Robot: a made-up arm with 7 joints. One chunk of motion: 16 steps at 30 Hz.
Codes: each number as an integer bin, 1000 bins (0 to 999) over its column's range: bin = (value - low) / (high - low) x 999, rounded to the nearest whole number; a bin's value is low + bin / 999 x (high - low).
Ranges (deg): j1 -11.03..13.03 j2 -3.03..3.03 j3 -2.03..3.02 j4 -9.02..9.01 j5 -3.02..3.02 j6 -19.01..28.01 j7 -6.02..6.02
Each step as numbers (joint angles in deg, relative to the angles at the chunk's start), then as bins.
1 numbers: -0.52 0.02 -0.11 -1.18 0.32 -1.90 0.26
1 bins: 436 503 380 434 552 364 521
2 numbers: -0.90 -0.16 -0.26 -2.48 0.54 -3.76 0.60
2 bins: 421 473 350 362 589 324 549
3 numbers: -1.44 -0.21 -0.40 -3.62 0.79 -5.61 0.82
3 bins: 398 465 322 299 630 285 568
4 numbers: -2.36 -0.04 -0.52 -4.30 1.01 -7.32 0.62
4 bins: 360 493 299 262 667 248 551
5 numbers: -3.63 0.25 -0.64 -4.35 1.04 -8.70 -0.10
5 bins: 307 541 275 259 672 219 491
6 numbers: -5.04 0.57 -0.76 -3.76 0.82 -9.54 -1.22
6 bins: 249 593 251 291 635 201 398
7 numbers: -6.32 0.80 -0.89 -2.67 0.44 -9.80 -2.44
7 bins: 196 631 226 352 572 196 297
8 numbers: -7.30 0.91 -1.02 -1.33 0.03 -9.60 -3.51
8 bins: 155 650 200 426 504 200 208
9 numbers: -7.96 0.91 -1.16 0.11 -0.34 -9.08 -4.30
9 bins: 127 650 172 506 443 211 143
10 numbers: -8.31 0.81 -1.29 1.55 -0.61 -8.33 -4.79
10 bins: 113 633 146 586 399 227 102
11 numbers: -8.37 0.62 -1.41 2.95 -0.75 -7.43 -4.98
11 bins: 110 602 123 663 375 246 86
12 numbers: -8.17 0.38 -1.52 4.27 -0.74 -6.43 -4.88
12 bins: 119 562 101 736 377 267 95
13 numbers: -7.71 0.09 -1.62 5.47 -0.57 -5.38 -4.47
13 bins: 138 514 81 803 405 290 129
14 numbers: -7.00 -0.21 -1.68 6.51 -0.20 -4.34 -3.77
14 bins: 167 465 69 860 466 312 187
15 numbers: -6.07 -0.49 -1.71 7.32 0.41 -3.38 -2.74
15 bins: 206 419 63 905 567 332 272
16 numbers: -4.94 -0.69 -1.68 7.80 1.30 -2.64 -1.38
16 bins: 253 386 69 932 715 348 385
